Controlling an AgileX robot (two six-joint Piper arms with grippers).
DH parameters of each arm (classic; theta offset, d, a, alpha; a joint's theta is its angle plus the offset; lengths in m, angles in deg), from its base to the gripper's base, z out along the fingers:
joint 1: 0 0.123 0 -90
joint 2: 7.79 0 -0.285 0
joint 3: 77.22 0 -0.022 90
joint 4: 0 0.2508 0 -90
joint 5: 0 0 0.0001 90
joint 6: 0 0.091 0 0
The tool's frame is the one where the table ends.
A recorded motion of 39 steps. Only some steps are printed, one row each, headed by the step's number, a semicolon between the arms.
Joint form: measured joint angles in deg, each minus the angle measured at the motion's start. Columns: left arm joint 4, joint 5, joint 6, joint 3, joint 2, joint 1; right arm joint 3, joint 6, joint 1, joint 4, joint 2, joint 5.
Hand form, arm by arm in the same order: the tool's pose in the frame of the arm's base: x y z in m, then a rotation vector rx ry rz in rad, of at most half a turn. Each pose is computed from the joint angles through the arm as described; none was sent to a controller.
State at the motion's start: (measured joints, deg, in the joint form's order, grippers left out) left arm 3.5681 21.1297 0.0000 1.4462 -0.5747 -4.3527; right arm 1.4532 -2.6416 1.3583 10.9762 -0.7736 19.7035
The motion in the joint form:
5: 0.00 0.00 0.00 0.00 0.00 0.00; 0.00 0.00 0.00 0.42 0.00 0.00
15: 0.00 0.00 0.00 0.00 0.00 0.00; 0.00 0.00 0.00 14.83 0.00 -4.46
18: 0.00 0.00 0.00 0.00 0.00 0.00; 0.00 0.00 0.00 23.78 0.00 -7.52
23: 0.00 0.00 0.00 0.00 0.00 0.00; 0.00 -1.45 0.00 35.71 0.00 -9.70
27: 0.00 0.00 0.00 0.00 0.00 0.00; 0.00 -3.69 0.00 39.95 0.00 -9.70
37: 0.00 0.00 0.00 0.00 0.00 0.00; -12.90 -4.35 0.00 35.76 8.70 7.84
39: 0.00 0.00 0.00 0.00 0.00 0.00; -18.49 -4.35 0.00 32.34 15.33 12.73
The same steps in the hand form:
5: 0.0528 -0.0020 0.1721 0.1096 1.8638 0.0086; 0.0531 0.0073 0.1750 0.0611 1.8352 0.1771
15: 0.0528 -0.0020 0.1721 0.1096 1.8638 0.0086; 0.0545 0.0118 0.1836 0.2354 1.7362 0.4030
18: 0.0528 -0.0020 0.1721 0.1096 1.8638 0.0086; 0.0552 0.0123 0.1895 0.3516 1.6615 0.5320
23: 0.0528 -0.0020 0.1721 0.1096 1.8638 0.0086; 0.0554 0.0129 0.1945 0.4832 1.5877 0.6845
27: 0.0528 -0.0020 0.1721 0.1096 1.8638 0.0086; 0.0554 0.0137 0.1953 0.5019 1.5762 0.7195
37: 0.0528 -0.0020 0.1721 0.1096 1.8638 0.0086; 0.0537 0.0320 0.2424 0.2959 1.7960 0.7739
39: 0.0528 -0.0020 0.1721 0.1096 1.8638 0.0086; 0.0621 0.0350 0.2605 0.2373 1.9049 0.7433

